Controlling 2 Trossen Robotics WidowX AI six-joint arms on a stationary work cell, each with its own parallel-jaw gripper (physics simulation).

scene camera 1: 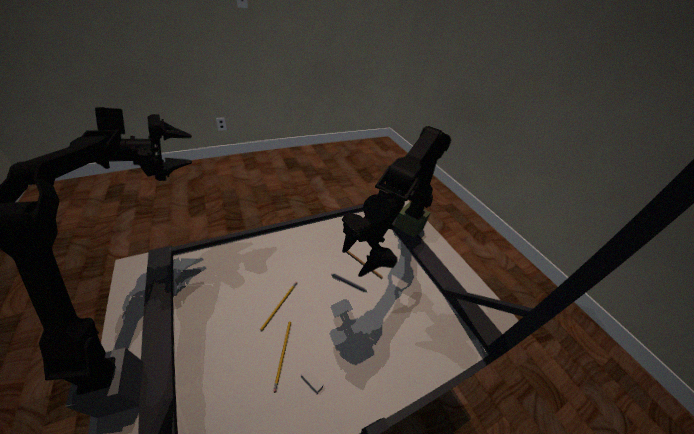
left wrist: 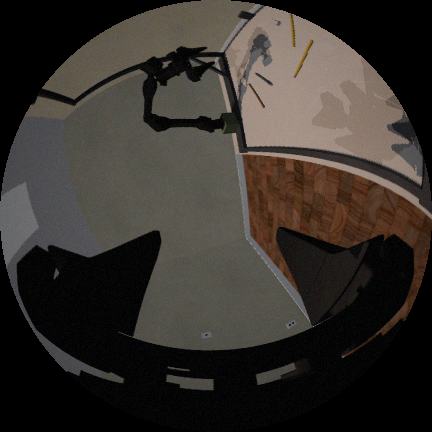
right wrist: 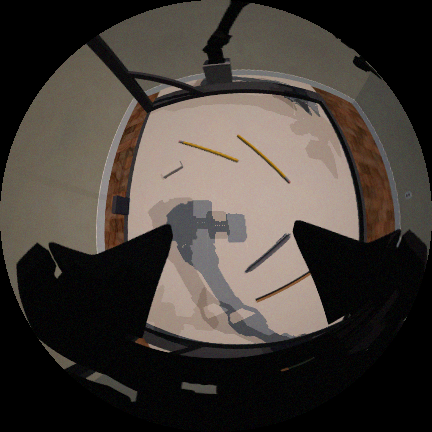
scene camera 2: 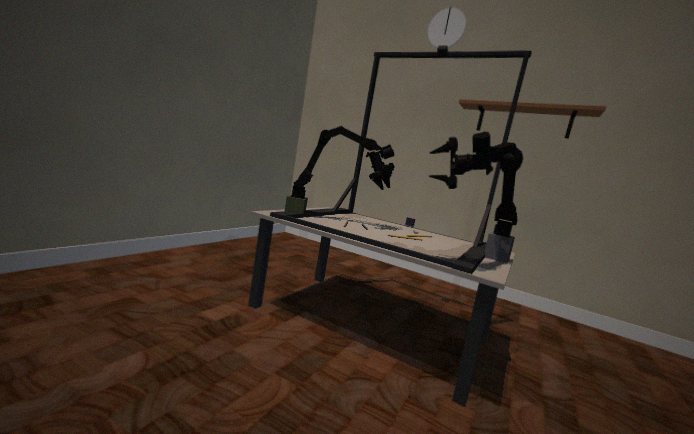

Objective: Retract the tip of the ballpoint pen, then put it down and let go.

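Note:
The grey ballpoint pen lies flat on the white table top. Whether its tip is out is too small to tell. My right gripper is open and empty, pointing down above the table; in the right wrist view the pen lies beyond the fingers, nearer the right-hand one. My left gripper is open and empty, held level high above the table's other end, far from the pen.
A brown pencil lies close beside the pen. Two yellow pencils and a small bent hex key lie farther off. A dark frame borders the table top, with an upright post at one side.

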